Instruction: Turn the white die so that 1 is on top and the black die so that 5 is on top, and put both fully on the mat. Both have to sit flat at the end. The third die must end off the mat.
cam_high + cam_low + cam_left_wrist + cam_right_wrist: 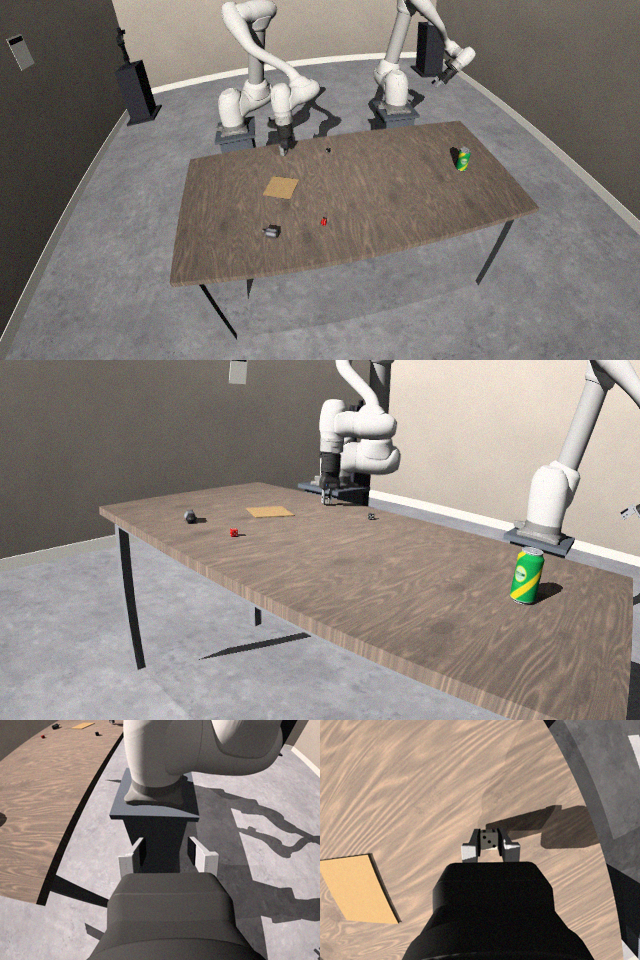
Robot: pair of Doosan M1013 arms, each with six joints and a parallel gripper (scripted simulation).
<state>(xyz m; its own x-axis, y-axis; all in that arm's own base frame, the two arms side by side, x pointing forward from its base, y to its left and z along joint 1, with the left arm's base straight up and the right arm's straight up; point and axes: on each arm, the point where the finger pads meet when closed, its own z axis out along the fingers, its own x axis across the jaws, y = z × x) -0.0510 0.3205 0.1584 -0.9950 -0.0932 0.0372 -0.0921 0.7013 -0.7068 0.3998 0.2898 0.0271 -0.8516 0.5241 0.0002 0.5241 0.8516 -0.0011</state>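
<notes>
Now: the tan mat 260 mm ahead of my right hand, 40 mm to the right of it and 30 mm below it. The rest, counted from my right hand: white die 10 mm below; then black die 30 mm ahead, 240 mm to the left, 20 mm below; then red die 540 mm ahead, 120 mm to the left, 20 mm below.
</notes>
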